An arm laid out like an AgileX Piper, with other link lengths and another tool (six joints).
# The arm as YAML. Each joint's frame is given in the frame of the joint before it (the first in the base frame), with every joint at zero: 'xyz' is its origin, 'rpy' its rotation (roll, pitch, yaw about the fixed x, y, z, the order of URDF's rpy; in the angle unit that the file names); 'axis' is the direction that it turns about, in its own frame. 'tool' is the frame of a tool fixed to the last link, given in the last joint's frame.
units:
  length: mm
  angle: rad
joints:
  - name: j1
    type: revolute
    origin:
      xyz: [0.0, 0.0, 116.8]
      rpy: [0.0, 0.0, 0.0]
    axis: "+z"
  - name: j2
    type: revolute
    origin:
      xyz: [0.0, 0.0, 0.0]
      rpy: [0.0, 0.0, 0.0]
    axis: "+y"
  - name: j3
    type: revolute
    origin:
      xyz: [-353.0, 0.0, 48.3]
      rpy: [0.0, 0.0, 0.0]
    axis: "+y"
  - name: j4
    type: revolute
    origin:
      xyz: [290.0, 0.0, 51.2]
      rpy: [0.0, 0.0, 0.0]
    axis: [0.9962, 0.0, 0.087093]
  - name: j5
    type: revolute
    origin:
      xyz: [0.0, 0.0, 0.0]
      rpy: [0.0, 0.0, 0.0]
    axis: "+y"
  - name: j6
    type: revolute
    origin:
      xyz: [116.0, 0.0, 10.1]
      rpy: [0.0, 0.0, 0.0]
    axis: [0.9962, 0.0, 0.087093]
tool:
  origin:
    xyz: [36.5, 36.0, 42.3]
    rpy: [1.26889, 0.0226, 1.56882]
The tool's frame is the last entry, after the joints.
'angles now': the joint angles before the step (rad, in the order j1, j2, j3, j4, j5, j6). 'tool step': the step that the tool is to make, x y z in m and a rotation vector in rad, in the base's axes. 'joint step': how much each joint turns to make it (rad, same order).
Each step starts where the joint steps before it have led.
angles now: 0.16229, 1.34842, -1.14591, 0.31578, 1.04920, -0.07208
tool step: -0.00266, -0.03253, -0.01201, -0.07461, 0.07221, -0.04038
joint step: -0.07817, 0.00000, -0.00002, -0.06589, 0.08598, -0.00700
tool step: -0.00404, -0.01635, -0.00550, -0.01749, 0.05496, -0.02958
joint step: -0.04513, 0.00000, 0.00002, -0.01577, 0.05759, -0.00002
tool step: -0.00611, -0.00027, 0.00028, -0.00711, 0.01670, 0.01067
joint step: 0.00001, -0.00911, 0.00131, -0.00609, 0.02636, -0.00422
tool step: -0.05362, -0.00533, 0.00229, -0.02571, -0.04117, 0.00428
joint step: -0.00002, -0.16773, 0.12799, -0.02685, 0.00001, -0.00206
